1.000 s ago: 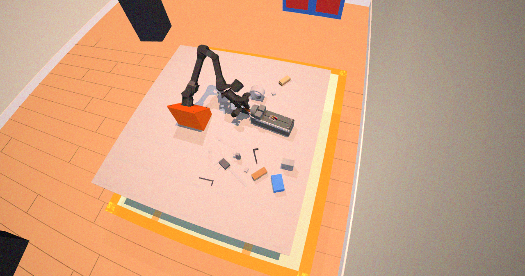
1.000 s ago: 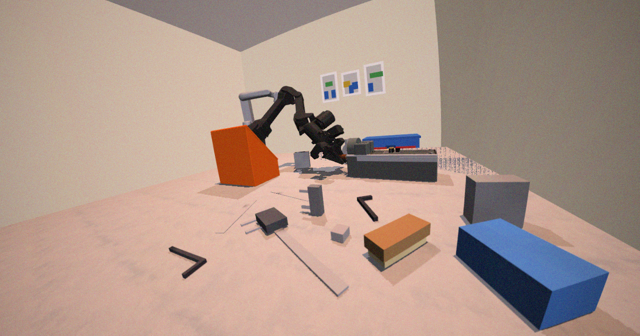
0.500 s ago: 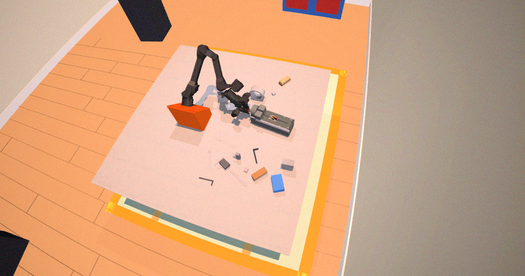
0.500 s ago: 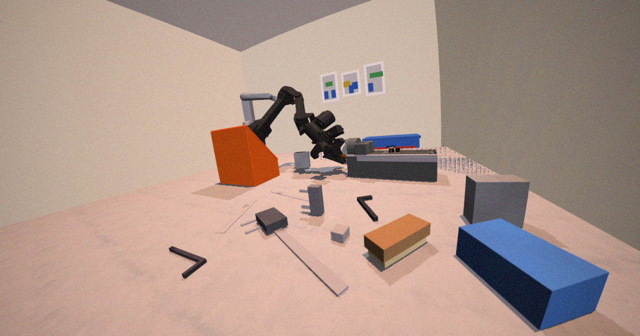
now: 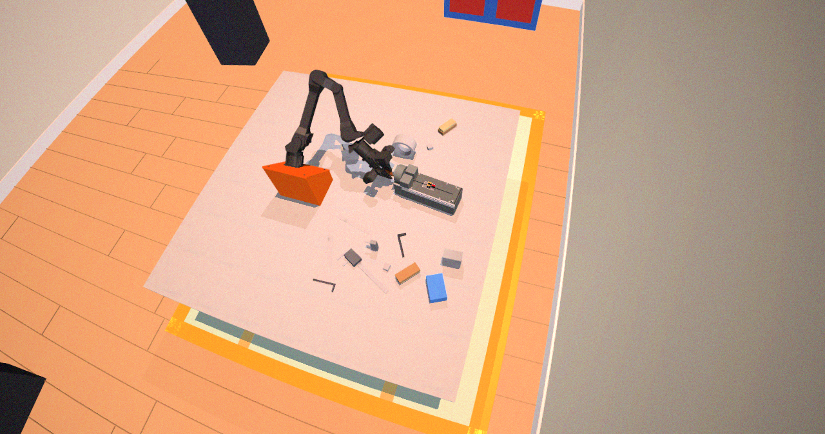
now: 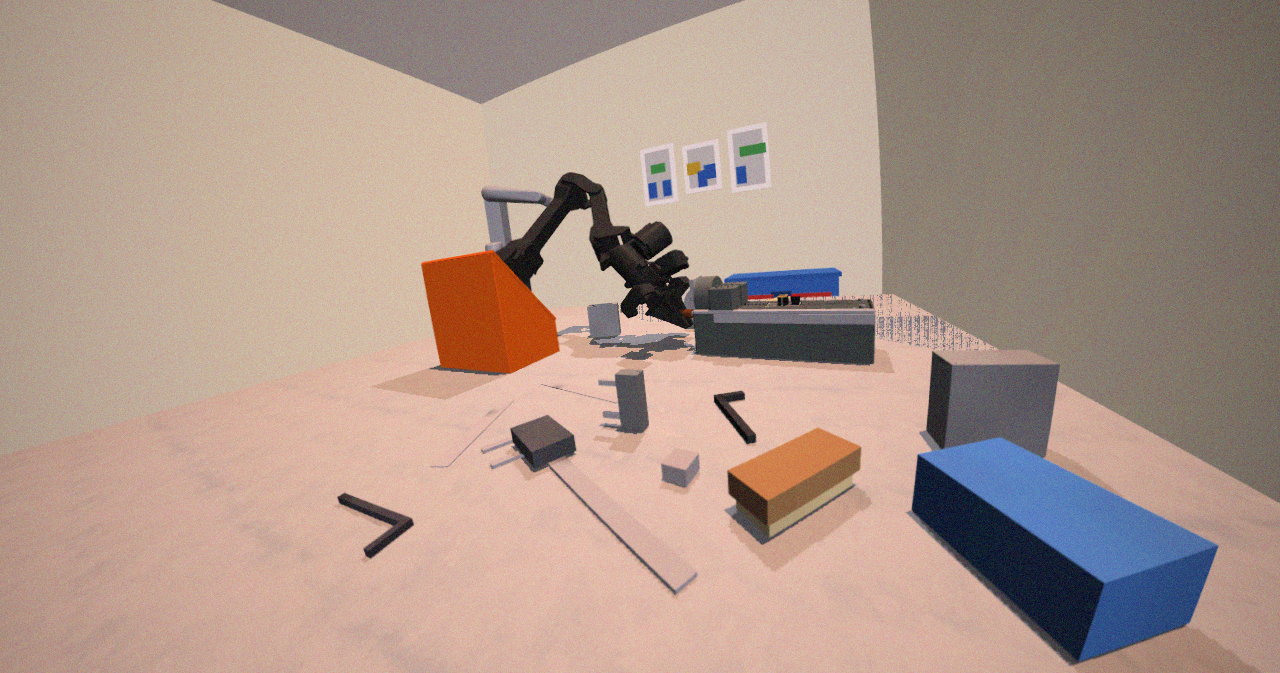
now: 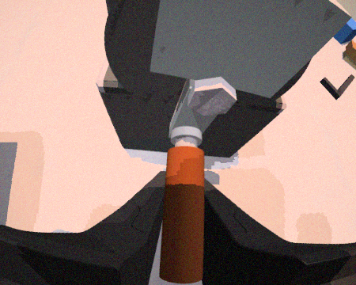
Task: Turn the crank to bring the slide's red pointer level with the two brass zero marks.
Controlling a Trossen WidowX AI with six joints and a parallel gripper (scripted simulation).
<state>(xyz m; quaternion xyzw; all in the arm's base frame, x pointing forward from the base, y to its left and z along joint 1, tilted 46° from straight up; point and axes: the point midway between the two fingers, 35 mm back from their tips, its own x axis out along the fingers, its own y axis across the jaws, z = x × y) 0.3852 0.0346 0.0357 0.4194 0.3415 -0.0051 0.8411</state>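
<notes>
Right now my gripper tip is 2 cm below the crank handle, 2 cm past it and 1 cm to the right of it. The rest, counted from my gripper tip: red pointer 18 cm ahead, 5 cm to the right, 5 cm above; blue block 44 cm to the right, 24 cm ahead, 2 cm below.
</notes>
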